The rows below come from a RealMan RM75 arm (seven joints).
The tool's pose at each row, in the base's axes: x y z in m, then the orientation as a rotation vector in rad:
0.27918, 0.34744, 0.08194, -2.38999, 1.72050, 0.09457
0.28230, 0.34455, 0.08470, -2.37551, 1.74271, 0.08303
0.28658, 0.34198, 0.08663, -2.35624, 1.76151, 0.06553
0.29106, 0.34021, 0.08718, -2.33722, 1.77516, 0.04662
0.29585, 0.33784, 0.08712, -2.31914, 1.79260, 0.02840
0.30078, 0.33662, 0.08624, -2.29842, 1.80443, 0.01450
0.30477, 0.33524, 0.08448, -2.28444, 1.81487, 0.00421
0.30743, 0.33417, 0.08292, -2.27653, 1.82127, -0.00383
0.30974, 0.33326, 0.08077, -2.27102, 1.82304, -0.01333
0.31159, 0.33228, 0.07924, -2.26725, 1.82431, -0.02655
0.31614, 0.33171, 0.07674, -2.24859, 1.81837, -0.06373
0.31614, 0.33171, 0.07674, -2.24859, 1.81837, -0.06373
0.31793, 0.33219, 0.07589, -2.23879, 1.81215, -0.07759
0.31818, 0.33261, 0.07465, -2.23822, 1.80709, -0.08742
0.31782, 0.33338, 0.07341, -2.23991, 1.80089, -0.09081
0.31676, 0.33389, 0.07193, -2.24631, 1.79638, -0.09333
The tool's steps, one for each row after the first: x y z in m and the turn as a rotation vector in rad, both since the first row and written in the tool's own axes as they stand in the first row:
0.00324, -0.00240, -0.00307, 0.00521, 0.00798, 0.01706
0.00670, -0.00589, -0.00520, 0.01736, 0.01579, 0.03363
0.00971, -0.00964, -0.00580, 0.03195, 0.02267, 0.04720
0.01347, -0.01344, -0.00591, 0.04376, 0.03128, 0.06262
0.01634, -0.01761, -0.00498, 0.05793, 0.03435, 0.07630
0.01921, -0.02075, -0.00328, 0.06665, 0.03800, 0.08687
0.02132, -0.02275, -0.00180, 0.07220, 0.04152, 0.09299
0.02326, -0.02439, 0.00027, 0.07882, 0.04508, 0.09552
0.02503, -0.02566, 0.00169, 0.08594, 0.05130, 0.09684
0.02744, -0.02948, 0.00431, 0.11560, 0.06185, 0.09850
0.02744, -0.02948, 0.00431, 0.11560, 0.06185, 0.09850
0.02771, -0.03122, 0.00535, 0.13039, 0.06314, 0.09803
0.02760, -0.03143, 0.00666, 0.13687, 0.06654, 0.09478
0.02697, -0.03118, 0.00800, 0.13991, 0.06677, 0.09041
0.02640, -0.03015, 0.00948, 0.13863, 0.06917, 0.08517

